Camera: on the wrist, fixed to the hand. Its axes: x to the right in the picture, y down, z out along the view.
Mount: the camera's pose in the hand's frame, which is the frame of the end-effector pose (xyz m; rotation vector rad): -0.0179 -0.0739 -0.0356 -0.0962 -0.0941 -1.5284
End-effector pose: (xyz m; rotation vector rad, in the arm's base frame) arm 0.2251 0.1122 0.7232 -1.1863 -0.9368 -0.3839
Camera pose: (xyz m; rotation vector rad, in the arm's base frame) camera 0.1779 0.0490 0.7520 -0.3400 -1.8035 -1.5841
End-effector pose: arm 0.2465 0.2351 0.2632 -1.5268 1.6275 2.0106
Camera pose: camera 0.3238 0.2451 0.2320 -1.7160 0.0157 1.1504
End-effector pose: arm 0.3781 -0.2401 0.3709 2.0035 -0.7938 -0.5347
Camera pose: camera 0.4122 -0.1772 0.3270 2.1747 0.8948 -1.4342
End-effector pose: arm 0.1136 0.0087 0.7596 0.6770 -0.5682 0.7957
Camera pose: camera 0.1691 -0.0115 0.6999 0.8287 -0.0499 -0.6892
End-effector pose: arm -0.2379 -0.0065 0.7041 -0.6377 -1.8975 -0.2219
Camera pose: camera -0.2431 -0.0898 0.7128 0.8891 -2.0889 -1.2361
